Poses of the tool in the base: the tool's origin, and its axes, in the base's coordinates. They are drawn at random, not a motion.
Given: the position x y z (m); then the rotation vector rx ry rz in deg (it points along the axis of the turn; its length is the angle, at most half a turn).
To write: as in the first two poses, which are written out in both.
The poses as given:
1: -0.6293 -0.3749 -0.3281 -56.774 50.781 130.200
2: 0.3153 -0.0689 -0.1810 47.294 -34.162 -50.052
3: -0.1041 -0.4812 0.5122 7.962 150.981 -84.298
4: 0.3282 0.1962 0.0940 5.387 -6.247 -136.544
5: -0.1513 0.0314 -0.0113 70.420 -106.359 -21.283
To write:
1: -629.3 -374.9 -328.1 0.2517 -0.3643 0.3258 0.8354
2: 315.3 -68.9 -181.0 0.7833 0.3825 -0.2763 -0.4048
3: -104.1 -481.2 512.2 0.0601 0.0459 0.8706 -0.4861
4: 328.2 196.2 94.0 0.3682 0.0366 -0.0425 -0.9281
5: -151.3 31.4 -11.3 0.4280 0.4921 -0.7433 -0.1487
